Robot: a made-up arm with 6 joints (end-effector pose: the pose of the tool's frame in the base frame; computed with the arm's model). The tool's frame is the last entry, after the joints.
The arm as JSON. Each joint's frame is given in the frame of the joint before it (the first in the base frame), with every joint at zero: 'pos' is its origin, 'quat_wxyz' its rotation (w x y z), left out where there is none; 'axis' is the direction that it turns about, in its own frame. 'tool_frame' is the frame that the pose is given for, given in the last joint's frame.
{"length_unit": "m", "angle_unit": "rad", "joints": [
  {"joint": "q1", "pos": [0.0, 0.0, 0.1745], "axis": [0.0, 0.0, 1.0]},
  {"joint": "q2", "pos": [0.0, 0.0, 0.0], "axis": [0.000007, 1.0, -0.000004]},
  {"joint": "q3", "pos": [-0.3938, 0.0, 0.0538], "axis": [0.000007, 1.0, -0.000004]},
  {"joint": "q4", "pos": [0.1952, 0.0, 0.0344], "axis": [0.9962, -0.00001, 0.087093]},
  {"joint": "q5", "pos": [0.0, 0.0, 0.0], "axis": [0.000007, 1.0, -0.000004]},
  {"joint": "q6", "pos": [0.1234, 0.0, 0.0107], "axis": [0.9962, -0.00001, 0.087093]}
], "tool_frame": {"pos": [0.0, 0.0, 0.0], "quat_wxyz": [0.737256, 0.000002, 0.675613, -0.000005]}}
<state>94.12 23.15 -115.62 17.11 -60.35 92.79</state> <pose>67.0 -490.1 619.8 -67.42 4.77 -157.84</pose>
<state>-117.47 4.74 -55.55 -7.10 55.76 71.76</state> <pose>66.3 155.0 434.1 89.73 22.22 -33.44</pose>
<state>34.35 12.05 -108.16 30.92 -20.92 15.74</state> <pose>-390.4 -294.3 606.0 -15.15 -27.32 85.79</pose>
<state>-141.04 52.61 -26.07 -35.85 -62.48 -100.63</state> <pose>-21.5 -100.1 525.3 -48.40 -41.28 135.42</pose>
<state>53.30 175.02 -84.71 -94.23 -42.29 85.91</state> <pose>191.4 395.8 -132.2 138.38 7.40 -119.39</pose>
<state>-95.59 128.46 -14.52 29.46 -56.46 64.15</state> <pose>-79.9 -295.7 163.1 146.63 24.79 -12.06</pose>
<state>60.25 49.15 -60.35 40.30 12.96 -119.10</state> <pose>28.9 86.9 592.5 -83.74 9.51 -20.32</pose>
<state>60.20 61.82 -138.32 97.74 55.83 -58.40</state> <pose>-152.7 -62.2 815.6 -46.87 33.21 89.25</pose>
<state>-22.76 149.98 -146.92 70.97 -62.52 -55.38</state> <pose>532.1 -335.9 386.6 55.16 57.77 -24.96</pose>
